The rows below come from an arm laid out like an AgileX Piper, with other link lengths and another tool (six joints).
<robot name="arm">
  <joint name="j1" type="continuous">
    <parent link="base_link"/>
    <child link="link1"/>
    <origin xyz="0 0 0.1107"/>
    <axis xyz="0 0 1"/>
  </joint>
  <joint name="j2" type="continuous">
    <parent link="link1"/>
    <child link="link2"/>
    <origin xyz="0 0 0"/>
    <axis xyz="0 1 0"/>
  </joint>
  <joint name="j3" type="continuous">
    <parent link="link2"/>
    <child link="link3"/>
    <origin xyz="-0.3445 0 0.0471"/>
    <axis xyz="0 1 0"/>
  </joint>
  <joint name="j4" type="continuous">
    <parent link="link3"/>
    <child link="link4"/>
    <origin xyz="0.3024 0 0.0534"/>
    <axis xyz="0.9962 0 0.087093"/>
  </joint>
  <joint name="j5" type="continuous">
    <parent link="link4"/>
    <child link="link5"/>
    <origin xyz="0 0 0"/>
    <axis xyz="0 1 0"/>
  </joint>
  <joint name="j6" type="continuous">
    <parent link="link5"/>
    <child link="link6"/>
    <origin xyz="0.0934 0 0.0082"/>
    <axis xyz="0.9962 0 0.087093"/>
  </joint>
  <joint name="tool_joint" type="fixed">
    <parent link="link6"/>
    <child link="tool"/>
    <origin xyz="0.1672 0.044 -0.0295" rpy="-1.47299 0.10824 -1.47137"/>
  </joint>
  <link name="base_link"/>
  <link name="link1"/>
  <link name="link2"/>
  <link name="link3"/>
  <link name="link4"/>
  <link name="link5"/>
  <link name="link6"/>
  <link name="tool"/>
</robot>
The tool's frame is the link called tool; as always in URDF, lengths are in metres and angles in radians. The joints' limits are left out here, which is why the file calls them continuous.
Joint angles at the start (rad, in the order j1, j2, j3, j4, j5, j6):
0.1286 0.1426 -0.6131 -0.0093 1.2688 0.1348
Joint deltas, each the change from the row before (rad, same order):
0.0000 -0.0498 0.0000 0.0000 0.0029 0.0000
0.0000 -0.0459 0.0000 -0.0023 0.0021 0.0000
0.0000 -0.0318 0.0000 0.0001 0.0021 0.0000
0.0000 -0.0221 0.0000 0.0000 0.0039 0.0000
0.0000 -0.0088 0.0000 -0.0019 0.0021 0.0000
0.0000 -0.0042 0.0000 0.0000 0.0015 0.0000
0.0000 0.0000 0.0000 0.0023 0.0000 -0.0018
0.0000 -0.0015 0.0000 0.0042 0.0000 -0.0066
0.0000 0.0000 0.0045 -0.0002 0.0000 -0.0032
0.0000 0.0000 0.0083 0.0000 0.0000 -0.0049
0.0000 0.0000 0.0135 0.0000 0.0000 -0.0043
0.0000 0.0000 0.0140 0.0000 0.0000 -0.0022
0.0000 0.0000 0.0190 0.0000 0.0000 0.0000
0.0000 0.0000 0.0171 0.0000 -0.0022 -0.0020
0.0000 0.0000 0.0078 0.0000 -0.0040 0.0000
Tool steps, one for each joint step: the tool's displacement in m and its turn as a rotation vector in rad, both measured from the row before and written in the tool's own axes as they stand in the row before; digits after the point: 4 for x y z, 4 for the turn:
-0.0003 0.0005 -0.0059 0.0453 -0.0115 -0.0036
0.0002 0.0002 -0.0053 0.0428 -0.0086 -0.0040
-0.0002 0.0004 -0.0037 0.0287 -0.0074 -0.0022
0.0000 0.0008 -0.0027 0.0176 -0.0045 -0.0013
0.0005 0.0004 -0.0010 0.0069 0.0001 -0.0011
0.0000 0.0003 -0.0005 0.0026 -0.0007 -0.0002
-0.0005 0.0002 -0.0001 -0.0006 -0.0021 -0.0011
-0.0008 0.0005 -0.0003 0.0000 -0.0043 -0.0054
0.0006 0.0015 0.0011 -0.0046 0.0013 -0.0029
0.0010 0.0028 0.0021 -0.0085 0.0019 -0.0042
0.0015 0.0044 0.0034 -0.0135 0.0031 -0.0032
0.0014 0.0045 0.0035 -0.0138 0.0032 -0.0011
0.0018 0.0060 0.0048 -0.0185 0.0043 0.0015
0.0016 0.0049 0.0044 -0.0147 0.0033 -0.0008
0.0005 0.0014 0.0022 -0.0037 0.0008 0.0003

